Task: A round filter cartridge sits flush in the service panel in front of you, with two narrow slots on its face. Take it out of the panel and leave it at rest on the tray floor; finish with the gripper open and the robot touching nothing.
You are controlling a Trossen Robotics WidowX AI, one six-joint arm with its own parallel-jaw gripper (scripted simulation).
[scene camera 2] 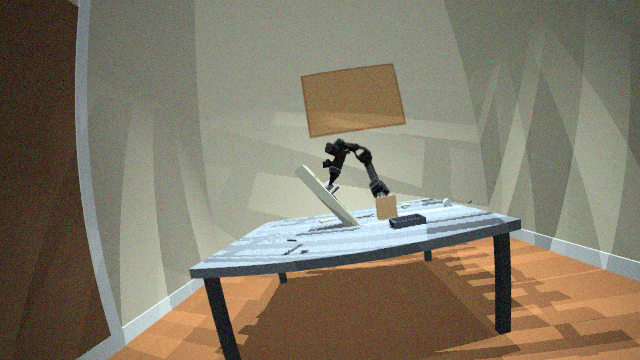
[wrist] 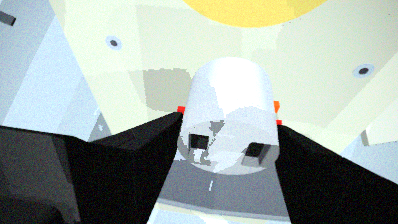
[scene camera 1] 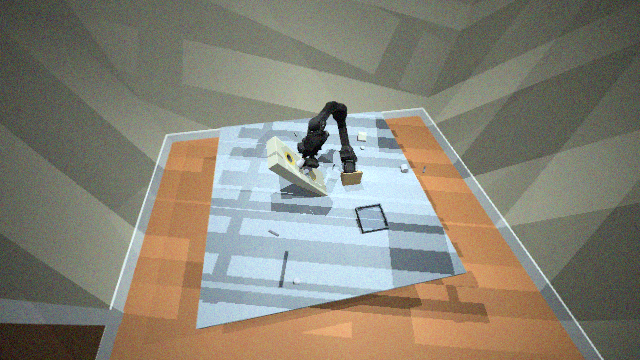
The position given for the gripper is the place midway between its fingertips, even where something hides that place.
In view: the gripper (wrist: pixel 227 127), a round filter cartridge (wrist: pixel 229 126) and a cream service panel (scene camera 2: pixel 313 183).
The cream service panel is seen too in the wrist view (wrist: pixel 326 71).
